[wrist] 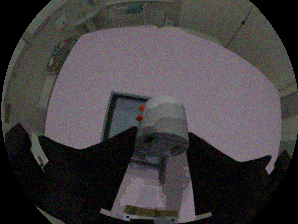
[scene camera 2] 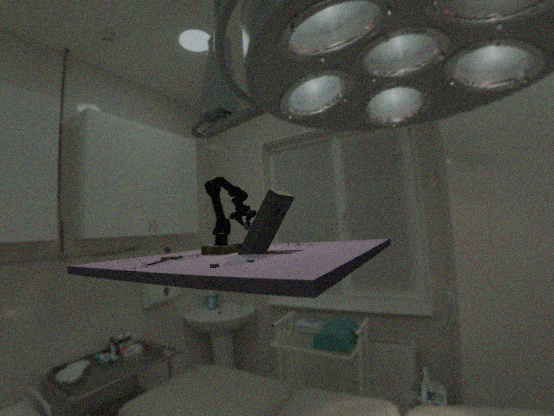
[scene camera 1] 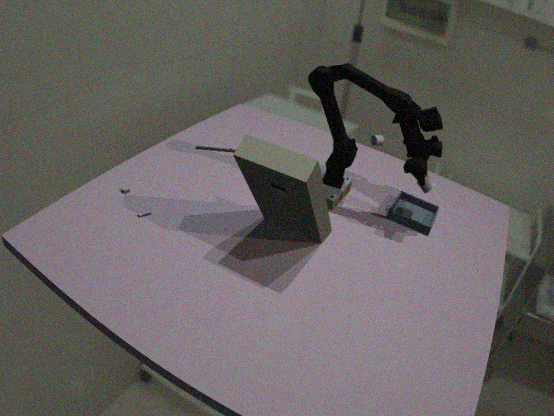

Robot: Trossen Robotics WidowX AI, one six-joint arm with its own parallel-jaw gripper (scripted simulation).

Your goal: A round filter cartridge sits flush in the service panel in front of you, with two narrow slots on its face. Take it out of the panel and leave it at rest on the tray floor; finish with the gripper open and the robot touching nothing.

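Visible, my gripper [scene camera 1: 424, 182] [wrist: 162, 134]. Service panel [scene camera 2: 275, 205]. Dark tray [wrist: 122, 109].
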